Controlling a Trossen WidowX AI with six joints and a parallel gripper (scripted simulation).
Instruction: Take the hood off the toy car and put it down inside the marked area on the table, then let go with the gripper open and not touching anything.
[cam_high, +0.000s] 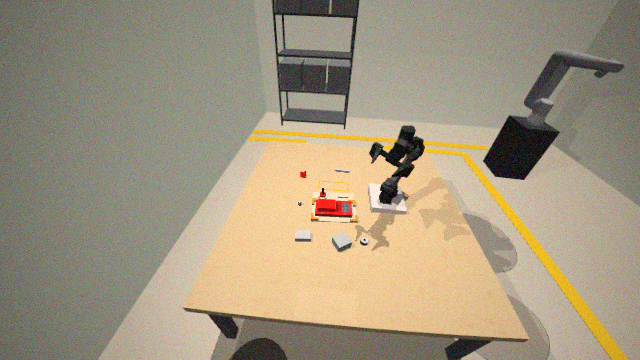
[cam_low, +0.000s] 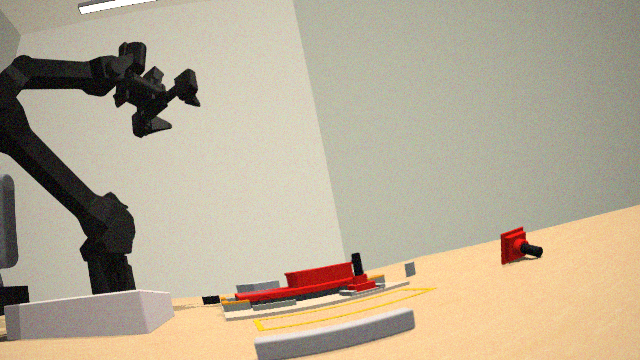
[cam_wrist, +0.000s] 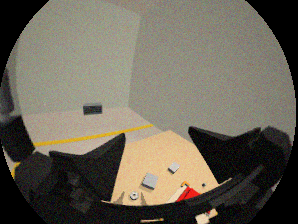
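Right now the red hood is 370 mm below my gripper tip, 210 mm ahead of it and 140 mm to the right of it. The rest, counted from my gripper tip: small wheel: 400 mm below, 40 mm to the left.
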